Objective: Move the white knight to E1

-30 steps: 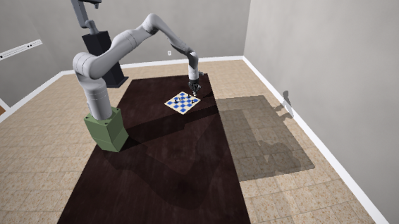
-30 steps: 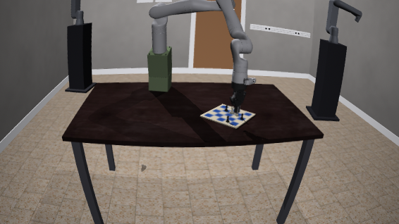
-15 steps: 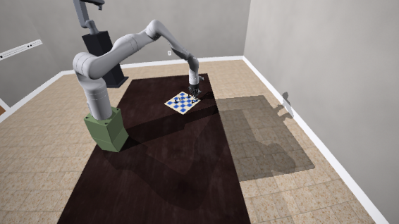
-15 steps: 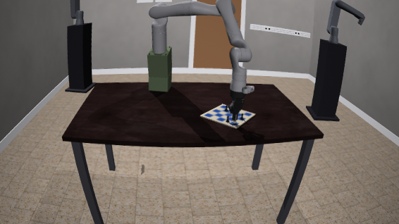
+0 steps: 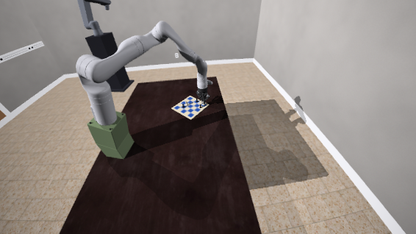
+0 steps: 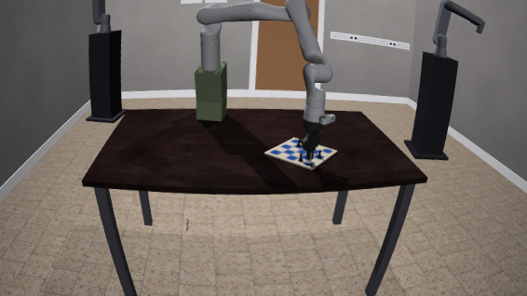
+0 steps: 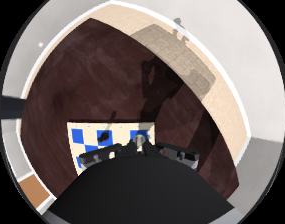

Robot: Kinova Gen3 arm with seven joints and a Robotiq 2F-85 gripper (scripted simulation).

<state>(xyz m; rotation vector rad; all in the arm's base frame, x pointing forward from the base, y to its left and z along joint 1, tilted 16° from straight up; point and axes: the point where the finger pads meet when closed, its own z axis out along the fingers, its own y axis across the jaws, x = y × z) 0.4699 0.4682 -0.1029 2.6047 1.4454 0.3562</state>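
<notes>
The white knight lies 2 cm below my hand. The rest, counted from my hand: chessboard: 11 cm behind, 2 cm to the right, 4 cm below.
</notes>
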